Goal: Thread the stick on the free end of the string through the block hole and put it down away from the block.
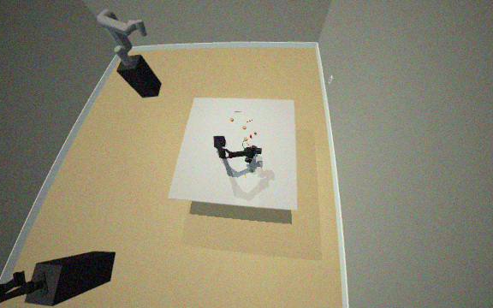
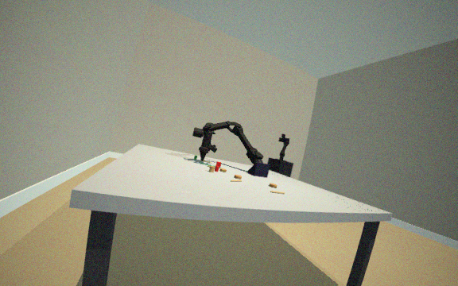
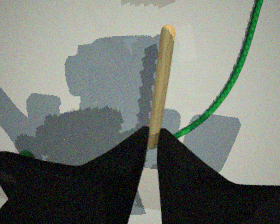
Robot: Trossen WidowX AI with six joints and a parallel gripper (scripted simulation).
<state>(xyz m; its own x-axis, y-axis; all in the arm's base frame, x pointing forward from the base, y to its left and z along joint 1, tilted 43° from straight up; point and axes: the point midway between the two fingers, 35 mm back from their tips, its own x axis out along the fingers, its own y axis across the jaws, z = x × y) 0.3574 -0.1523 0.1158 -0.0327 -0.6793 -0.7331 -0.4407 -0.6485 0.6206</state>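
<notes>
Right now the red block is 110 mm behind my gripper tip and 50 mm to the left of it. The rest, counted from my gripper tip: round wooden button 60 mm behind, 220 mm to the left, 10 mm below; green object 150 mm to the right.
</notes>
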